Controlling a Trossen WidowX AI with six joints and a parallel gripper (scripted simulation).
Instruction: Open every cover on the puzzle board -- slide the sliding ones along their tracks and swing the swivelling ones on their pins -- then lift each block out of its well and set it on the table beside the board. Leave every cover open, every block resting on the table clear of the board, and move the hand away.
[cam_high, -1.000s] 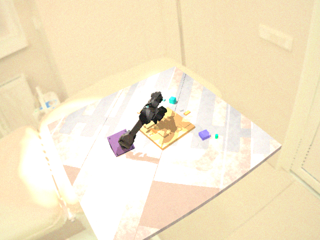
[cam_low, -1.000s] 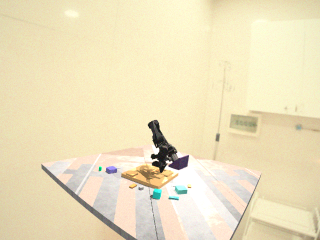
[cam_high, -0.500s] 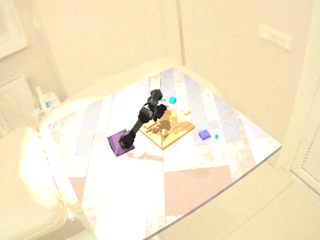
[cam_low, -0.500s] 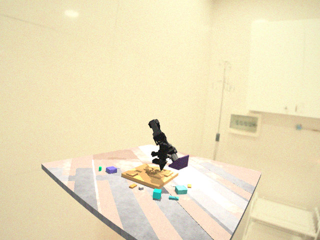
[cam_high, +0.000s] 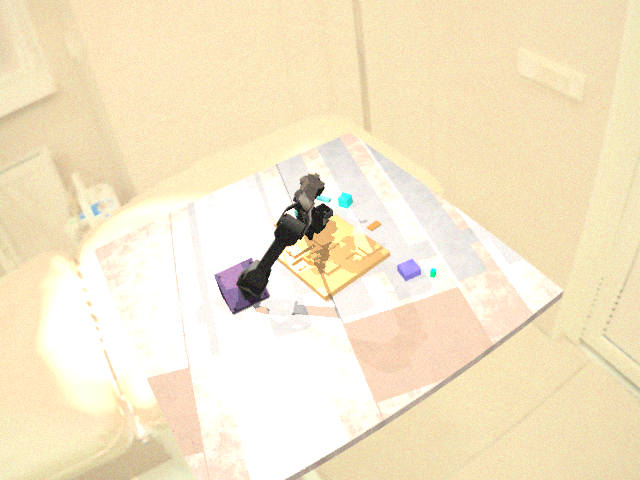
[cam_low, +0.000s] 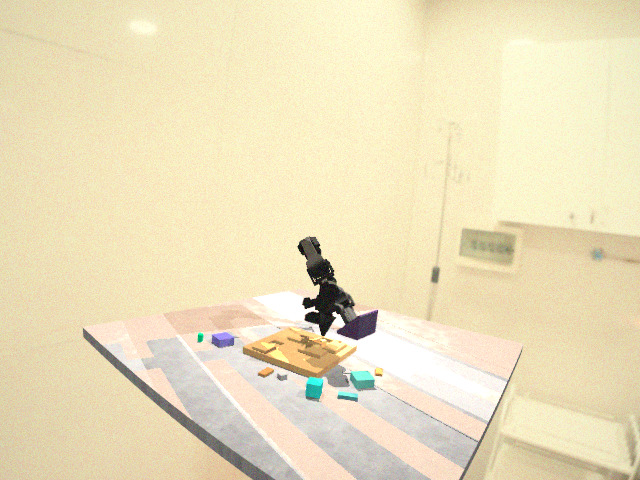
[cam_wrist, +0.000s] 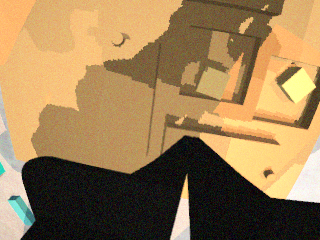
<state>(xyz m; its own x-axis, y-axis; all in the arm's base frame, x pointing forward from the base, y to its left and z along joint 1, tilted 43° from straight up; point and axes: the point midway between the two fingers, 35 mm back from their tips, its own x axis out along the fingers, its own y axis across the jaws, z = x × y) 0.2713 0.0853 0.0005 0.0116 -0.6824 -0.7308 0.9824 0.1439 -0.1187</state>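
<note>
My gripper tip is now 24 cm short of the small grey piece, 5 cm to the right of it and 6 cm above it. Also, from my gripper tip: cyan cube (24 cm ahead, 17 cm to the left, 5 cm below); then teal block (8 cm ahead, 23 cm to the left, 5 cm below); then flat teal piece (18 cm ahead, 25 cm to the left, 6 cm below).
</note>
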